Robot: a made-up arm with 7 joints. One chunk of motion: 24 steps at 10 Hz.
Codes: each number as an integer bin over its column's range. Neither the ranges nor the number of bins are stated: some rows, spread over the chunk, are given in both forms.
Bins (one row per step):
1: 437 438 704 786 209 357
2: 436 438 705 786 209 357
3: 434 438 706 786 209 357
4: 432 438 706 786 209 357
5: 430 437 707 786 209 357
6: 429 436 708 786 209 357
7: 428 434 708 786 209 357
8: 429 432 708 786 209 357
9: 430 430 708 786 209 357
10: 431 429 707 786 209 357
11: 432 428 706 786 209 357
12: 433 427 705 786 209 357
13: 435 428 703 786 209 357
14: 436 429 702 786 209 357
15: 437 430 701 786 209 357
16: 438 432 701 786 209 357
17: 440 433 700 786 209 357
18: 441 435 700 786 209 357
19: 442 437 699 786 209 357
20: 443 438 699 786 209 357
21: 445 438 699 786 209 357
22: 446 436 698 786 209 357
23: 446 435 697 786 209 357
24: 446 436 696 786 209 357
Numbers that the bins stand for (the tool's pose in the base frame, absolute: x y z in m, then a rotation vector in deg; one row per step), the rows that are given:
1: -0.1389 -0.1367 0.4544 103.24 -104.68 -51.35
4: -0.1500 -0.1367 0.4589 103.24 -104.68 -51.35
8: -0.1567 -0.1500 0.4633 103.24 -104.68 -51.35
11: -0.1500 -0.1589 0.4589 103.24 -104.68 -51.35
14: -0.1411 -0.1567 0.4500 103.24 -104.68 -51.35
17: -0.1322 -0.1478 0.4456 103.24 -104.68 -51.35
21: -0.1211 -0.1367 0.4433 103.24 -104.68 -51.35
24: -0.1189 -0.1411 0.4367 103.24 -104.68 -51.35
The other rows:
2: -0.1411 -0.1367 0.4567 103.24 -104.68 -51.35
3: -0.1456 -0.1367 0.4589 103.24 -104.68 -51.35
5: -0.1544 -0.1389 0.4611 103.24 -104.68 -51.35
6: -0.1567 -0.1411 0.4633 103.24 -104.68 -51.35
7: -0.1589 -0.1456 0.4633 103.24 -104.68 -51.35
9: -0.1544 -0.1544 0.4633 103.24 -104.68 -51.35
10: -0.1522 -0.1567 0.4611 103.24 -104.68 -51.35
12: -0.1478 -0.1611 0.4567 103.24 -104.68 -51.35
13: -0.1433 -0.1589 0.4522 103.24 -104.68 -51.35
15: -0.1389 -0.1544 0.4478 103.24 -104.68 -51.35
16: -0.1367 -0.1500 0.4478 103.24 -104.68 -51.35
18: -0.1300 -0.1433 0.4456 103.24 -104.68 -51.35
19: -0.1278 -0.1389 0.4433 103.24 -104.68 -51.35
20: -0.1256 -0.1367 0.4433 103.24 -104.68 -51.35
22: -0.1189 -0.1411 0.4411 103.24 -104.68 -51.35
23: -0.1189 -0.1433 0.4389 103.24 -104.68 -51.35

